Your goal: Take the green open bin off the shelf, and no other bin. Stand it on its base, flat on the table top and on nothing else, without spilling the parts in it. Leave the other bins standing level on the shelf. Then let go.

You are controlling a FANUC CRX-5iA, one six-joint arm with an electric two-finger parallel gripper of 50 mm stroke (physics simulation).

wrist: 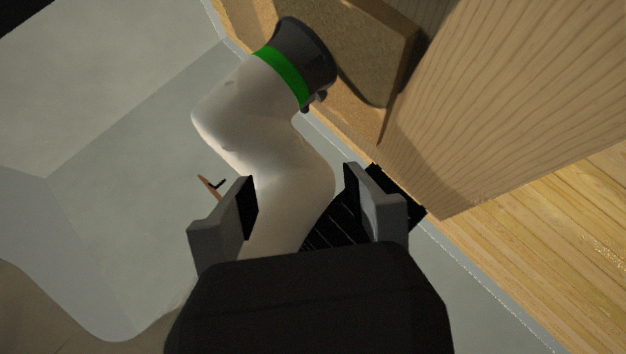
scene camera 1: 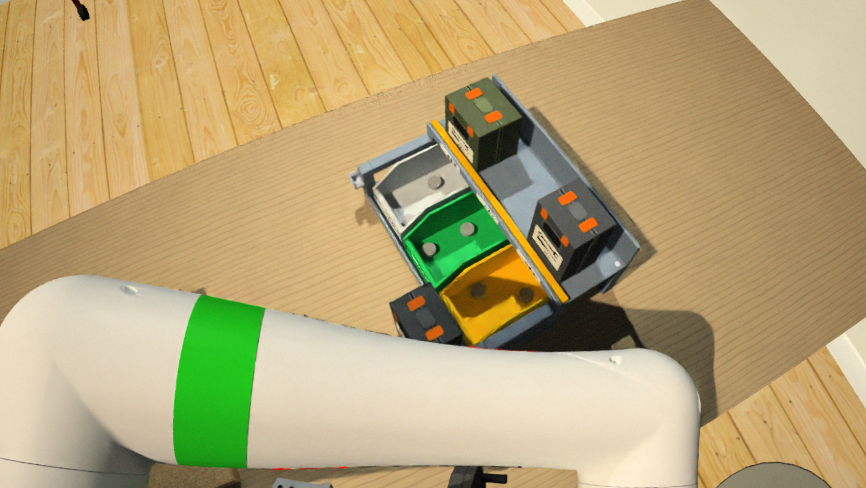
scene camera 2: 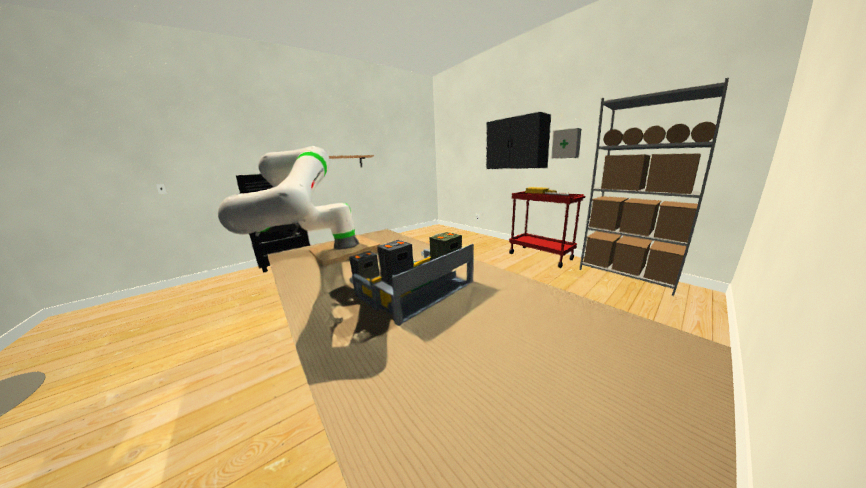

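Pixels of known places: gripper, fingertip midpoint: [wrist: 300, 187] [scene camera 2: 300, 226]; arm's base, link origin: [wrist: 308, 53] [scene camera 2: 346, 245].
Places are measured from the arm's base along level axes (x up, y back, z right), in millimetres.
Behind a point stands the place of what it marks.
The green open bin [scene camera 1: 448, 260] {y -595, x -23, z -100 mm} sits level on the blue-grey shelf [scene camera 1: 539, 172] {y -769, x 70, z -167 mm} [scene camera 2: 433, 266] {y -804, x 109, z -129 mm}, between the white bin [scene camera 1: 415, 197] {y -574, x -22, z -234 mm} and the yellow bin [scene camera 1: 502, 309] {y -653, x -23, z 7 mm}, with two round grey parts inside. The yellow bar crosses above the bins' back ends. In the scene camera 2 view the green bin is mostly hidden by the shelf. My gripper [wrist: 300, 187] {y -321, x 214, z 225 mm} is open and empty in the wrist view, away from the bins and facing the arm's own base. I cannot make out the fingers in the scene camera views.
An olive box [scene camera 1: 484, 115] {y -691, x 165, z -231 mm} [scene camera 2: 446, 244] {y -745, x 150, z -221 mm} and a dark box [scene camera 1: 572, 227] {y -733, x 190, z -6 mm} [scene camera 2: 395, 260] {y -790, x 155, z -8 mm} stand on the shelf's upper level. Another dark box [scene camera 1: 424, 315] {y -524, x 100, z 23 mm} [scene camera 2: 364, 266] {y -560, x 66, z 35 mm} stands close by the front corners of the green and yellow bins. The arm [scene camera 1: 424, 400] {y -490, x 444, z 196 mm} [scene camera 2: 290, 200] {y -713, x 354, z 235 mm} spans the near side of the table [scene camera 1: 272, 212] {y -317, x -32, z -287 mm}.
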